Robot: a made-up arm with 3 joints. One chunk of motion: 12 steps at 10 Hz.
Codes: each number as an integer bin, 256 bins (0 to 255) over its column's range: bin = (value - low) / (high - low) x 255, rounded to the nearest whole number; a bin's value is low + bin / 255 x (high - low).
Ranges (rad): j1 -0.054..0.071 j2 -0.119..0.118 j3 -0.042..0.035
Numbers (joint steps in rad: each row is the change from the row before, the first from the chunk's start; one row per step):
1: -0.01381 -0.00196 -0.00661
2: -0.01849 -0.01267 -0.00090
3: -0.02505 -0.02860 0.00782
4: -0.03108 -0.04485 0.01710
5: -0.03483 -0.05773 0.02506
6: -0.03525 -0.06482 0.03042
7: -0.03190 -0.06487 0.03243
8: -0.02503 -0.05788 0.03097
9: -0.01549 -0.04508 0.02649
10: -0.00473 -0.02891 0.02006
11: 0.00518 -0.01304 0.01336
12: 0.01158 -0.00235 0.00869
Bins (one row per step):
1: 82 126 117
2: 72 114 136
3: 59 97 165
4: 47 80 196
5: 39 66 222
6: 38 58 240
7: 45 58 246
8: 59 66 242
9: 79 80 227
10: 101 97 206
11: 121 114 183
12: 134 126 168

